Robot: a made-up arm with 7 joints.
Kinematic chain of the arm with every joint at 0, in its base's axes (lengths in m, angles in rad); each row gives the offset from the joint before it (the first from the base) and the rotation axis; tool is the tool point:
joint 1: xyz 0 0 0 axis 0 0.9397 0.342
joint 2: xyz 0 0 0 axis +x
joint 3: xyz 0 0 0 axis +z
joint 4: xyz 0.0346 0 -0.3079 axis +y
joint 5: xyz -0.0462 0 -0.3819 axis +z
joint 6: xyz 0 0 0 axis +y
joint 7: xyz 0 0 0 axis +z
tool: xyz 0 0 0
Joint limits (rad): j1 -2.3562..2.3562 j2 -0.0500..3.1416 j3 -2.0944..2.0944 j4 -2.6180..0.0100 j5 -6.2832..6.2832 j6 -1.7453..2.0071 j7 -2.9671..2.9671
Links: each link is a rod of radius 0.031 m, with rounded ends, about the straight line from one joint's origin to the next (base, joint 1, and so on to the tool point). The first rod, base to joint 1, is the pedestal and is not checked.
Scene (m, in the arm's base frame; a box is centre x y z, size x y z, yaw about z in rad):
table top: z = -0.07
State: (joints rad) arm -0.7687 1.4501 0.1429 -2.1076 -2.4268 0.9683 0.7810
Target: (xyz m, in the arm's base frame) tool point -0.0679 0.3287 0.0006
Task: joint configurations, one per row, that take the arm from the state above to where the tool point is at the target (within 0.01 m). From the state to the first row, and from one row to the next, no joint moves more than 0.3 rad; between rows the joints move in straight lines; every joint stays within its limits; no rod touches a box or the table.
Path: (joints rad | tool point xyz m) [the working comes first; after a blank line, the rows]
Joints at the target: 0.1262 2.9352 -1.7330 -2.3866 -2.4268 0.9683 0.7810
Straight joint move there: touches the table top.

1: -0.7564 1.6674 0.0919 -1.9727 -2.6953 0.8223 0.7899 | 0.3025 0.1007 0.3195
2: -0.7442 1.8847 0.0408 -1.8379 -2.9638 0.6763 0.7988 | 0.2997 0.1388 0.3558
3: -0.7319 2.1021 -0.0102 -1.7030 -3.2322 0.5304 0.8077 | 0.2779 0.1723 0.4011
4: -0.7197 2.3194 -0.0612 -1.5682 -3.5007 0.3844 0.8166 | 0.2369 0.1935 0.4537
5: -0.5787 2.4220 -0.3398 -1.7046 -3.3217 0.4817 0.8107 | 0.3182 0.2320 0.3352
6: -0.4377 2.5247 -0.6185 -1.8410 -3.1427 0.5790 0.8047 | 0.3297 0.2904 0.2047
7: -0.2967 2.6273 -0.8971 -1.9774 -2.9638 0.6763 0.7988 | 0.2730 0.3459 0.0920
8: -0.1558 2.7299 -1.1757 -2.1138 -2.7848 0.7737 0.7929 | 0.1677 0.3777 0.0184
9: -0.0148 2.8326 -1.4544 -2.2502 -2.6058 0.8710 0.7869 | 0.0439 0.3727 -0.0094
10: 0.1262 2.9352 -1.7330 -2.3866 -2.4268 0.9683 0.7810 | -0.0679 0.3287 0.0006

